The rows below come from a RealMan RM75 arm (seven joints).
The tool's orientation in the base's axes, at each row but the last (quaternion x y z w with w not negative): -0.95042, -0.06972, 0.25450, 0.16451; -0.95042, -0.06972, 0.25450, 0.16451; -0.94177, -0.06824, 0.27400, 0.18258; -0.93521, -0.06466, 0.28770, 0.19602; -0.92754, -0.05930, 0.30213, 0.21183; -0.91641, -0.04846, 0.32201, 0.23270; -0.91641, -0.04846, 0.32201, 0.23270
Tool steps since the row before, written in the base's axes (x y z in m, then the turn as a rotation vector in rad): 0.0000, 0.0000, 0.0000, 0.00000, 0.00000, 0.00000; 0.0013, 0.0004, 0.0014, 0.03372, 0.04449, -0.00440; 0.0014, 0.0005, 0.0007, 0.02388, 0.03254, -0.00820; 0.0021, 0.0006, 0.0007, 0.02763, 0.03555, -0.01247; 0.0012, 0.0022, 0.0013, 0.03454, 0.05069, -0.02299; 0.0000, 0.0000, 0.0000, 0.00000, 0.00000, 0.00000; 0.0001, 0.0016, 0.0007, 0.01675, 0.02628, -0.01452
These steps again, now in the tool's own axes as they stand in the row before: 0.0000, 0.0000, 0.0000, 0.00000, 0.00000, 0.00000; 0.0006, -0.0008, -0.0017, 0.04067, -0.03847, -0.00116; 0.0009, -0.0007, -0.0012, 0.03154, -0.02626, 0.00348; 0.0015, -0.0008, -0.0015, 0.03753, -0.02726, 0.00559; 0.0008, -0.0026, -0.0009, 0.05236, -0.03655, 0.01461; 0.0000, 0.0000, 0.0000, 0.00000, 0.00000, 0.00000; 0.0001, -0.0017, 0.0001, 0.02771, -0.01769, 0.01006
